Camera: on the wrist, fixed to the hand. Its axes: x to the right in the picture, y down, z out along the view.
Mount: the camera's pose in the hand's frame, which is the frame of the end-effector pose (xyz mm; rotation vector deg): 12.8 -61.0 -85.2 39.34 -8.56 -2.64
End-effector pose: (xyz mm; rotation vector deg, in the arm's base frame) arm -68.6 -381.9 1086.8 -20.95 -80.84 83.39
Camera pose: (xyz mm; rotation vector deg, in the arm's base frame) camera 20.4 -337.8 1122.6 12.15 -53.73 105.83
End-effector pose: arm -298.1 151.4 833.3 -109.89 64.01 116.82
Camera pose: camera -197.5 140.8 803.0 -80.53 83.79 83.65
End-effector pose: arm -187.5 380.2 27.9 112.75 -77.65 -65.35
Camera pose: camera -82.3 386.8 21.8 -128.33 105.53 49.20
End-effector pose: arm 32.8 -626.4 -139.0 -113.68 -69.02 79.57
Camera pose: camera 86.8 -572.7 -65.9 -79.26 -38.94 95.23
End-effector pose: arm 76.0 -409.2 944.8 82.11 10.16 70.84
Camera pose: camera 50.5 -327.1 883.5 119.56 32.62 61.13
